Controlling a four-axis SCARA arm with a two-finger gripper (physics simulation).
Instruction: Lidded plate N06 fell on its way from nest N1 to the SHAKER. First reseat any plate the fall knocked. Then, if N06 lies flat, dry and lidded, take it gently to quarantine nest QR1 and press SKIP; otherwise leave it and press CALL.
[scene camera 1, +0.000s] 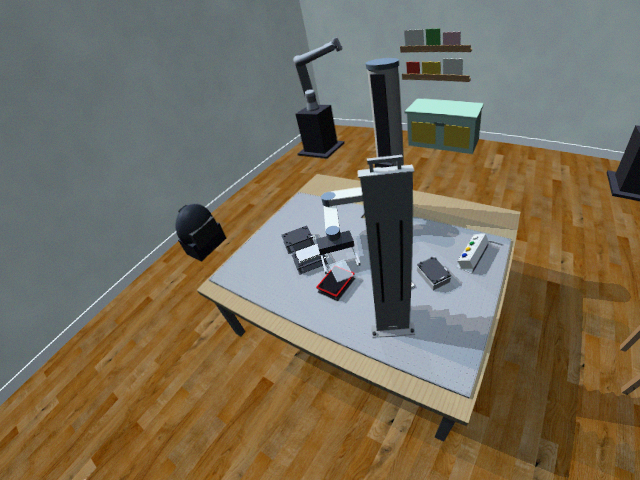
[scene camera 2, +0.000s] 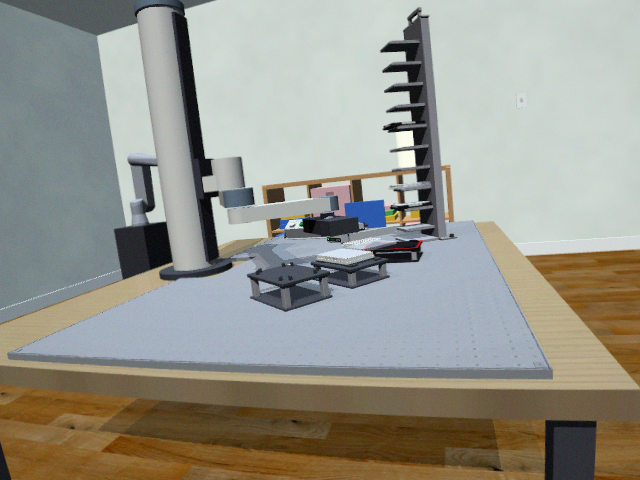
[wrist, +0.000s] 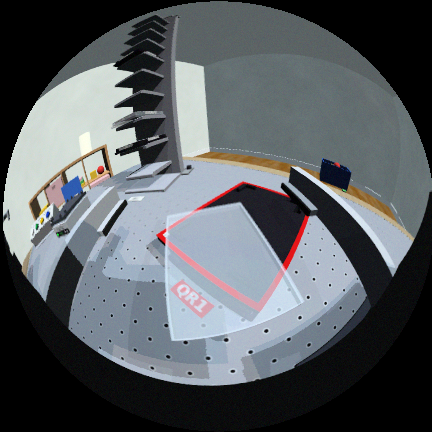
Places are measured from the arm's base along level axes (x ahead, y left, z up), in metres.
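Pixels of known places: gripper, fingertip midpoint: (scene camera 1: 342, 268) (scene camera 2: 377, 227) (wrist: 198, 180); arm's base, origin of the base link: (scene camera 2: 196, 271).
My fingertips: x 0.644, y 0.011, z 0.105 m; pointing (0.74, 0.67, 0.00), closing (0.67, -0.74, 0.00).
Observation:
For each thing: its top centre in the pictures, then the offset to it from my fingertips. "pt": a spot on its surface instead.
- red-rimmed black nest QR1, middle of its top: (wrist: 249, 212) (scene camera 2: 391, 243) (scene camera 1: 335, 279) dx +0.042, dy -0.026, dz -0.046 m
- clear lid-like sheet, middle of its top: (wrist: 216, 250) (scene camera 2: 370, 244) (scene camera 1: 340, 270) dx -0.020, dy -0.030, dz -0.044 m
- white welled plate, middle of its top: (scene camera 2: 362, 240) dx -0.103, dy +0.256, dz -0.078 m
- white plate, middle of its top: (scene camera 2: 343, 252) (scene camera 1: 308, 252) dx -0.050, dy -0.245, dz -0.025 m
- empty four-post nest, middle of its top: (scene camera 2: 286, 268) (scene camera 1: 296, 234) dx -0.147, dy -0.399, dz -0.024 m
- black-topped device, surface spot: (scene camera 1: 434, 271) pt dx -0.178, dy +0.399, dz -0.037 m
- button box, middle of its top: (scene camera 2: 308, 219) (wrist: 38, 216) (scene camera 1: 474, 245) dx -0.394, dy +0.541, dz -0.008 m
My gripper (scene camera 1: 342, 267) (wrist: 198, 180) is open, its fingers wide apart above the QR1 nest, with nothing between them. The red-rimmed black nest QR1 (scene camera 1: 329, 287) (wrist: 272, 220) stands on the mat. A clear lid-like sheet (scene camera 1: 341, 271) (wrist: 225, 265) lies skewed and partly over it; its near part overhangs, and the QR1 label (wrist: 192, 298) shows through. In camera 2 a white welled plate (scene camera 2: 364, 241) shows low behind the sheet; whether it is N06, or lidded, I cannot tell. Another white plate (scene camera 1: 308, 253) (scene camera 2: 345, 255) sits on a four-post nest.
An empty four-post nest (scene camera 1: 298, 237) (scene camera 2: 286, 274) stands beside it. The tall shelf rack (scene camera 1: 390, 206) (scene camera 2: 434, 129) (wrist: 176, 100) holds several plates. A black-topped device (scene camera 1: 434, 271) and a button box (scene camera 1: 473, 251) (wrist: 42, 225) stand across the mat.

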